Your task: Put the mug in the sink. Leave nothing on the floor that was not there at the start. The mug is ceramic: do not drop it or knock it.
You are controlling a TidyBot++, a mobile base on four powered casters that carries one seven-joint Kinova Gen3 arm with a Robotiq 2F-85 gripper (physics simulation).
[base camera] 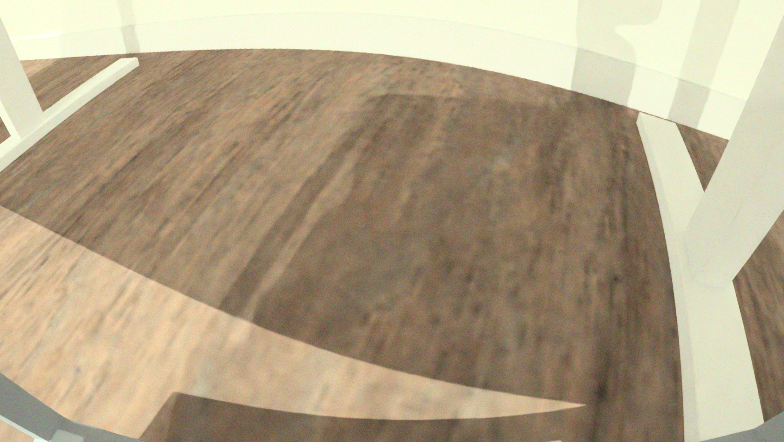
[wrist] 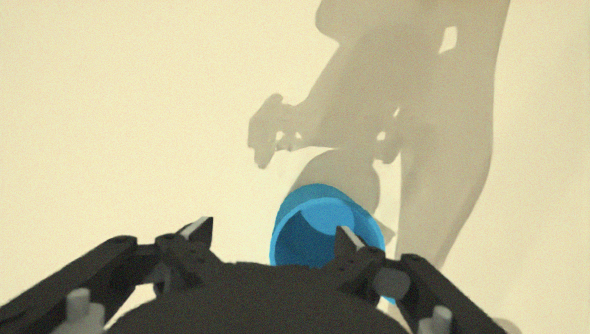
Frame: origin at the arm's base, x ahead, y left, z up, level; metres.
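Seen in the pictures: gripper, fingertip midpoint: (wrist: 274, 234).
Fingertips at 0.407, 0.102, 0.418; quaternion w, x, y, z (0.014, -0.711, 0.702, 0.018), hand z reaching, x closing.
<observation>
A point is followed by its place in that frame, as x, y, z.
The blue mug (wrist: 306, 242) @[0.369, 0.070, 0.332] stands on a pale cream surface (wrist: 125, 125) @[0.476, 0.280, 0.324] in the wrist view, with its open mouth and part of its outer wall showing. My gripper (wrist: 274, 234) @[0.407, 0.102, 0.418] is open, with its fingers wide apart. The right finger overlaps the right part of the mug's mouth in the view; whether it reaches inside or touches the mug I cannot tell. The left finger is to the left of the mug, apart from it. The mug's lower part is hidden behind the gripper; a bit of blue shows below the right finger. The sink does not show in either view.
In the base camera view, a white floor bar with an upright leg (base camera: 719, 236) @[0.348, -0.315, -0.305] stands at the right, and another white floor bar (base camera: 71, 109) @[0.807, 0.780, -0.385] lies at the left. A pale wall with a white baseboard (base camera: 329, 32) @[0.963, 0.165, -0.353] runs across the back. Arm shadows fall across the cream surface.
</observation>
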